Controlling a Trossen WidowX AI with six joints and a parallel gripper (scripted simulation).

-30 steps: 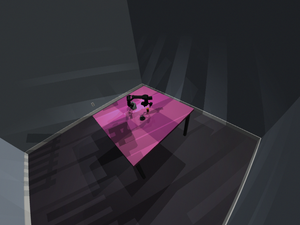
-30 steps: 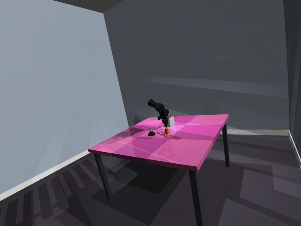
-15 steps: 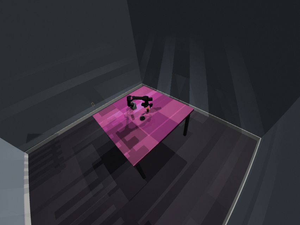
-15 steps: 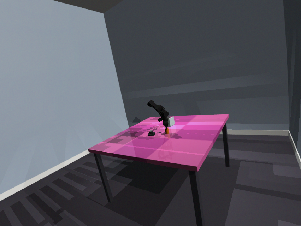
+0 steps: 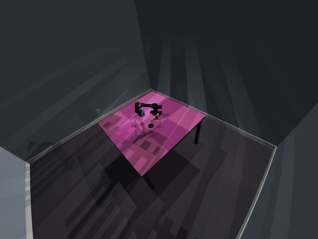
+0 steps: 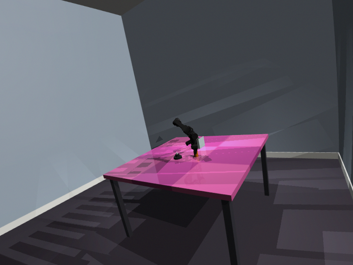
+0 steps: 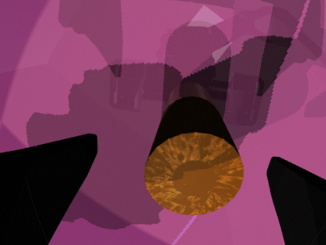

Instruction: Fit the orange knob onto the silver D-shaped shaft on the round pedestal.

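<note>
The orange knob is right at my gripper tip. Round my gripper tip: round black pedestal 180 mm to the right, 70 mm ahead, 10 mm below.
</note>
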